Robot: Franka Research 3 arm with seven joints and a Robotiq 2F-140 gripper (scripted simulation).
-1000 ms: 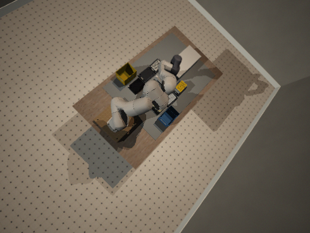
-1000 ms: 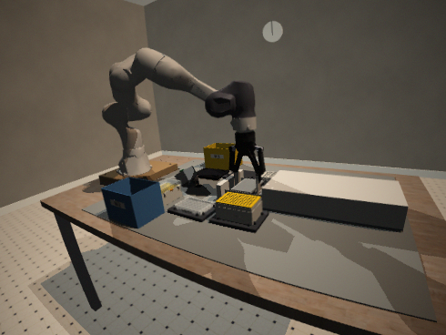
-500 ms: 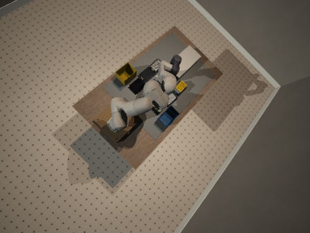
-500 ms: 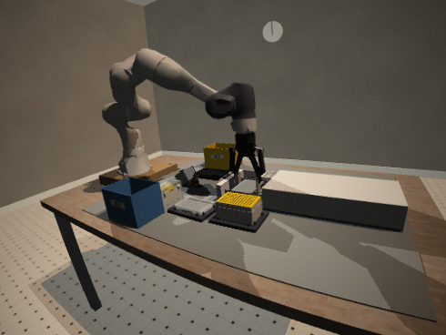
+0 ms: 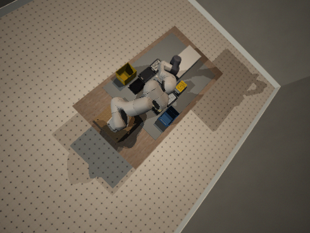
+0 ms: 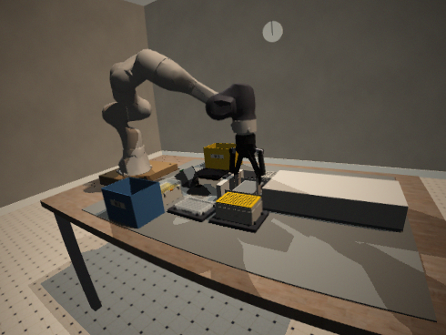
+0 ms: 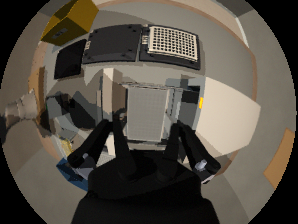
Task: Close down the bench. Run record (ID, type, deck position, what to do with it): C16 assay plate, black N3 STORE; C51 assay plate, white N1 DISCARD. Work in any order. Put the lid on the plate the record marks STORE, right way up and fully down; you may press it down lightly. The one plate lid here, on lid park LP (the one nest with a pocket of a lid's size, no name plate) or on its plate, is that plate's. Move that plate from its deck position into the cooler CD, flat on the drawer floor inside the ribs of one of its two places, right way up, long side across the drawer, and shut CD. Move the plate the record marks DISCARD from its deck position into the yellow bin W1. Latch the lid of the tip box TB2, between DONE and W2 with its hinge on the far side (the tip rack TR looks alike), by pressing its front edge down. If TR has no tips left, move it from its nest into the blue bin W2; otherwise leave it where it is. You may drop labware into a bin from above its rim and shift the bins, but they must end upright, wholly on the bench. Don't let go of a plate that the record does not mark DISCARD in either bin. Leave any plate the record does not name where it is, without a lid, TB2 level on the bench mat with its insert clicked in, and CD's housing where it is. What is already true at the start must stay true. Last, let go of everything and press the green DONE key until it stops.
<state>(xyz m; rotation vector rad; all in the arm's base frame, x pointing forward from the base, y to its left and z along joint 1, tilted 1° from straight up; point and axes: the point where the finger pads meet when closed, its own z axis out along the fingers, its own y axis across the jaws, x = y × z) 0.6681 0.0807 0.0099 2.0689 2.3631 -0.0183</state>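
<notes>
The grey plate lid is 10 mm below my hand. Also, from my hand: cooler drawer: 30 mm ahead, 20 mm below, 10 mm to the left; tip rack TR: 180 mm to the right, 70 mm ahead, 10 mm above; cooler CD: 170 mm ahead, 20 mm to the left, 10 mm below.
</notes>
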